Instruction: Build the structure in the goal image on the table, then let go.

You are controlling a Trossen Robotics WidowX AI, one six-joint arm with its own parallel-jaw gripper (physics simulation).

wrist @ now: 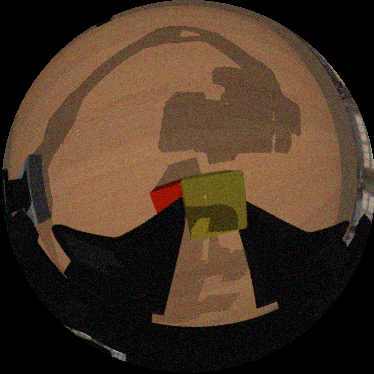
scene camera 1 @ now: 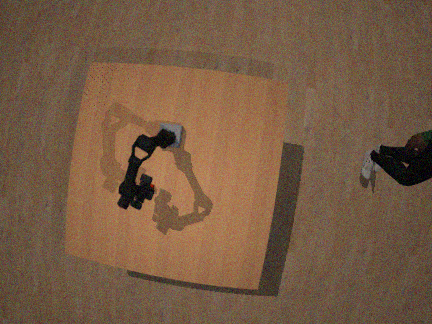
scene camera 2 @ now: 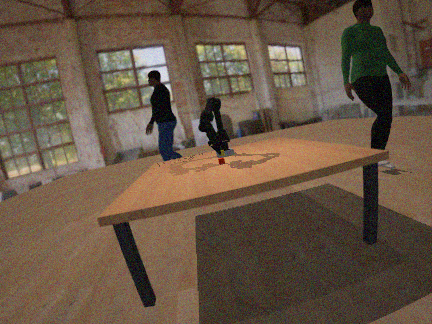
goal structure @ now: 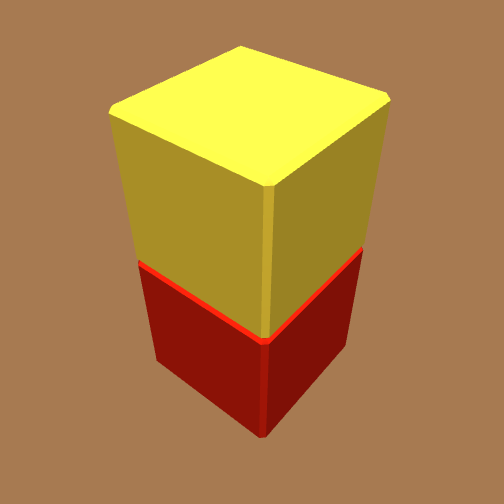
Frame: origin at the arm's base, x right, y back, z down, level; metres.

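Where they show: gripper, fingertip midpoint: (wrist: 210, 203) (scene camera 2: 221, 154); arm's base at its link origin: (wrist: 24, 192) (scene camera 1: 169, 138) (scene camera 2: 225, 150).
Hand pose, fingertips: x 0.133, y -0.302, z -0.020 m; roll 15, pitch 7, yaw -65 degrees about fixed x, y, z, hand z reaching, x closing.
Each offset is from my fingertips to the top centre of the thing. Level surfaces: height alone.
My gripper (scene camera 2: 223, 150) (wrist: 210, 203) is shut on a yellow block {dx -0.006, dy +0.000, dz -0.027 m} (scene camera 2: 223, 153) (wrist: 216, 187), which sits between the fingertips and is held above the table. A red block {dx -0.004, dy +0.029, dz +0.030 m} (scene camera 1: 152, 186) (scene camera 2: 221, 161) (wrist: 167, 195) rests on the table {dz +0.063 m} (scene camera 1: 225, 225) (scene camera 2: 165, 195) (wrist: 115, 135). In the wrist view the red block lies lower than the yellow one and to its left, partly hidden behind it and the left finger. In scene camera 1 the arm covers most of the red block, and the yellow block cannot be made out.
The arm's grey base plate (scene camera 1: 177, 131) (scene camera 2: 229, 153) (wrist: 38, 190) is on the table. Arm shadows fall across the tabletop. A person in green (scene camera 2: 367, 52) stands beyond the table's right side, and a person in a black top (scene camera 2: 162, 105) stands behind it.
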